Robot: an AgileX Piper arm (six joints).
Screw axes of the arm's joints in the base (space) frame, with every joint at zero. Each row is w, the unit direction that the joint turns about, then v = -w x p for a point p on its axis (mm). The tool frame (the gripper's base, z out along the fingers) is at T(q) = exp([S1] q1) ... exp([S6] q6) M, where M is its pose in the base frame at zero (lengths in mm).
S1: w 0 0 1 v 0.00 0.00 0.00
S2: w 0 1 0 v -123.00 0.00 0.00
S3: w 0 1 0 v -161.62 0.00 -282.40
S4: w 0.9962 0 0.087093 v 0.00 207.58 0.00
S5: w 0 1 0 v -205.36 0.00 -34.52
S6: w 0.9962 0 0.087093 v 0.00 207.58 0.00
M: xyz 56.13 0.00 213.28 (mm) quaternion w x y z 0.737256 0 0.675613 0
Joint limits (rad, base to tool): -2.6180..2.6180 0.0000..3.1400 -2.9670..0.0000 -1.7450..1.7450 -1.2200..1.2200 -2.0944..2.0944
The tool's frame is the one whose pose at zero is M.
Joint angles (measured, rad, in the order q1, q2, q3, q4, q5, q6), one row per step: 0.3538 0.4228 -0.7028 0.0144 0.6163 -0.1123; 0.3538 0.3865 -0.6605 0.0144 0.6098 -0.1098; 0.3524 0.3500 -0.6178 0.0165 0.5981 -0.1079; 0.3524 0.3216 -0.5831 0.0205 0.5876 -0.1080; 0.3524 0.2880 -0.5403 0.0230 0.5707 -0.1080; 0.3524 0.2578 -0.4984 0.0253 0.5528 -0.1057; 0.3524 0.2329 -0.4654 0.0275 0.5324 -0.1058; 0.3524 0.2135 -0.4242 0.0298 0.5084 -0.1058; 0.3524 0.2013 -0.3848 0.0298 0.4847 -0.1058; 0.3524 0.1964 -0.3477 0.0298 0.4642 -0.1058; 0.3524 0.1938 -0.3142 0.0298 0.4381 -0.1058; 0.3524 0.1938 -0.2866 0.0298 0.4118 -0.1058; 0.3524 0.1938 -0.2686 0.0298 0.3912 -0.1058; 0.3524 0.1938 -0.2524 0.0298 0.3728 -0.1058
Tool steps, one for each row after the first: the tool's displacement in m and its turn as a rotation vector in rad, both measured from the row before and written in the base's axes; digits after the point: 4 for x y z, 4 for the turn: -0.0044 -0.0016 -0.0102 0.0025 0.0004 -0.0007; -0.0040 -0.0015 -0.0100 0.0055 -0.0038 -0.0013; -0.0028 -0.0008 -0.0083 0.0049 -0.0027 0.0012; -0.0028 -0.0009 -0.0101 0.0050 -0.0064 0.0005; -0.0020 -0.0006 -0.0100 0.0064 -0.0042 -0.0002; -0.0015 -0.0005 -0.0074 0.0063 -0.0108 0.0002; 0.0002 0.0001 -0.0100 0.0030 -0.0012 0.0000; 0.0012 0.0004 -0.0100 -0.0010 0.0034 -0.0007; 0.0019 0.0007 -0.0100 -0.0039 0.0110 -0.0006; 0.0019 0.0006 -0.0085 -0.0015 0.0046 -0.0008; 0.0018 0.0006 -0.0068 -0.0003 0.0013 -0.0008; 0.0012 0.0004 -0.0042 0.0010 -0.0024 -0.0006; 0.0010 0.0003 -0.0038 0.0008 -0.0020 -0.0005
